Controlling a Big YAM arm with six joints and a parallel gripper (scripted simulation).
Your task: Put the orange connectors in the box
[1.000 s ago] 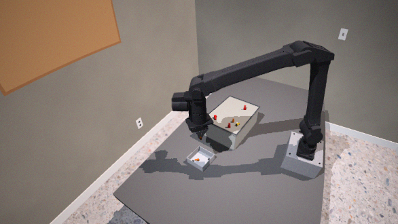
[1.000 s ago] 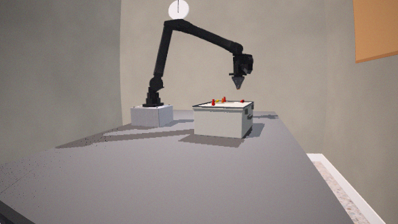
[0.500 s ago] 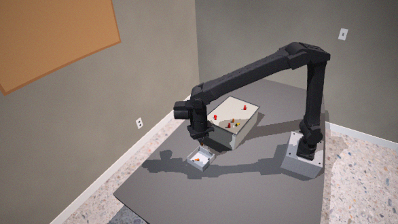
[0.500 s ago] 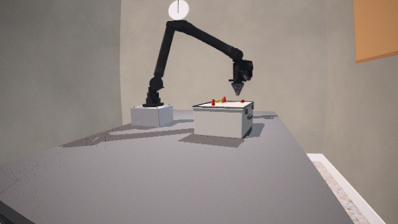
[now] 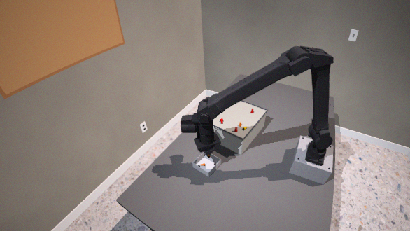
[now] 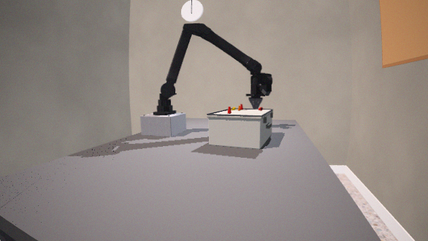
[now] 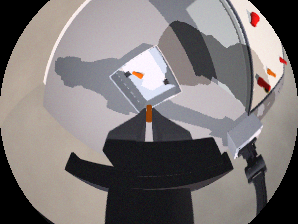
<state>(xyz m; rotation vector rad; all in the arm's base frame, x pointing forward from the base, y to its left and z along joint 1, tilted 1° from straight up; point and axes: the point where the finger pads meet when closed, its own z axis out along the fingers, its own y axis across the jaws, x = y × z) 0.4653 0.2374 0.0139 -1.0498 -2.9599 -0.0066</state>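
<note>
Now: hand 20 mm short of the steel junction box, 10 mm to the left of it and 110 mm above it. The rest, counted from my hand: tool case: 20 mm behind, 310 mm to the right, 20 mm below.
</note>
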